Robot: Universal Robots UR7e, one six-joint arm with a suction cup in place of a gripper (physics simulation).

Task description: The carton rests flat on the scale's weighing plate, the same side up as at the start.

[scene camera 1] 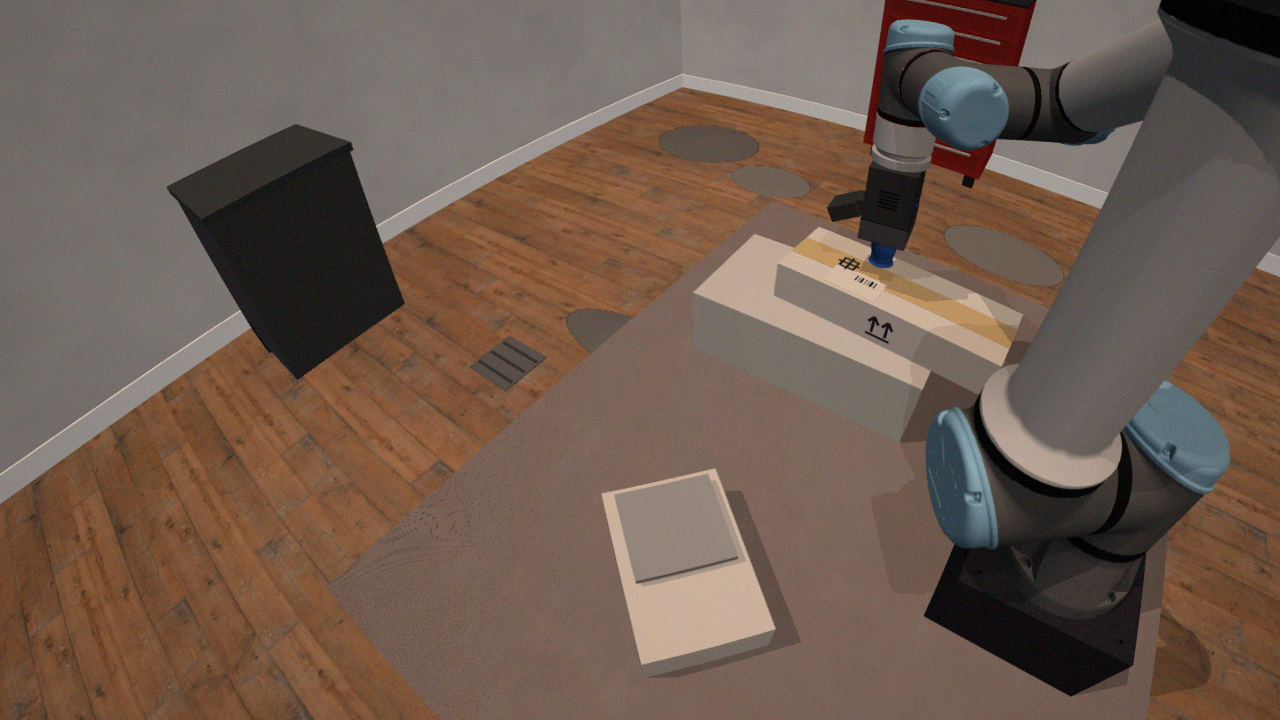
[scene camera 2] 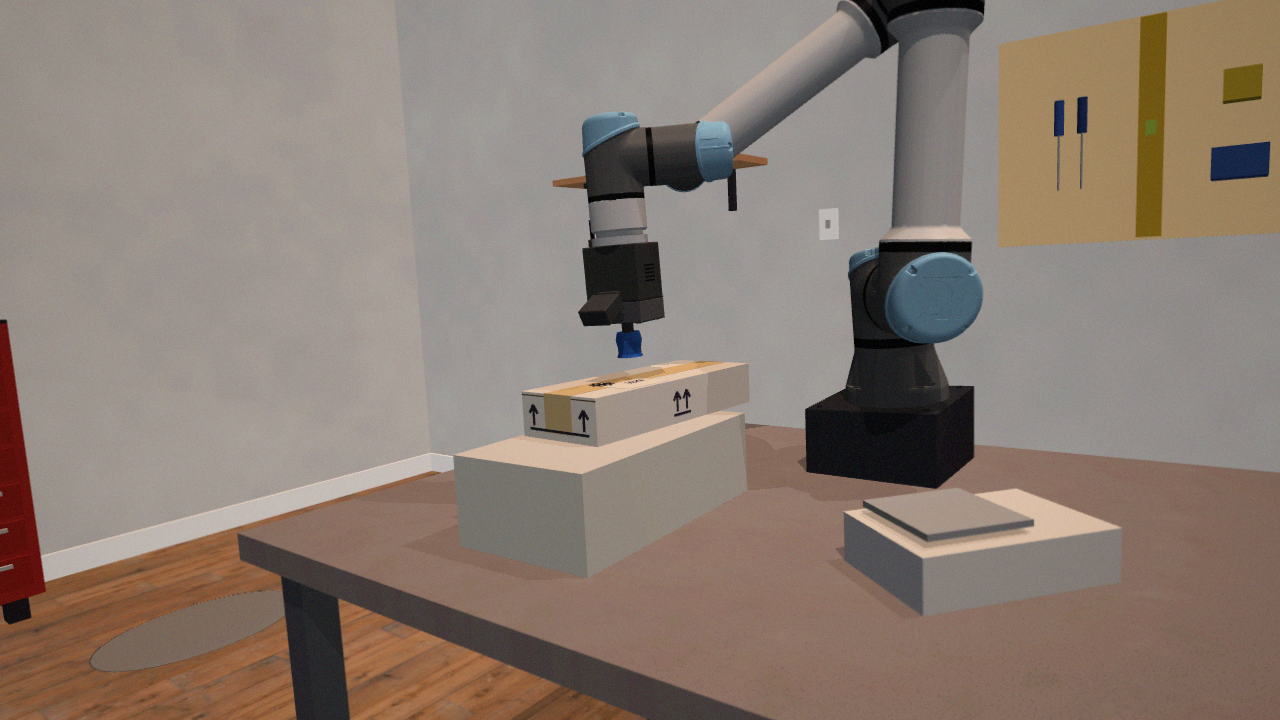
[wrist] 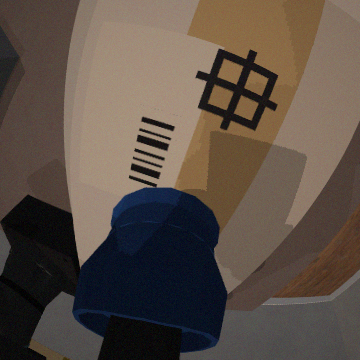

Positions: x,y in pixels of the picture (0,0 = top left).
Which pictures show the carton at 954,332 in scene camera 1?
Scene camera 1, scene camera 2 and the wrist view: all of them.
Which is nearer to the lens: the carton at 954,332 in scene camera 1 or the scale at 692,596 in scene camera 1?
The scale.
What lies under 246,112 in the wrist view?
A carton.
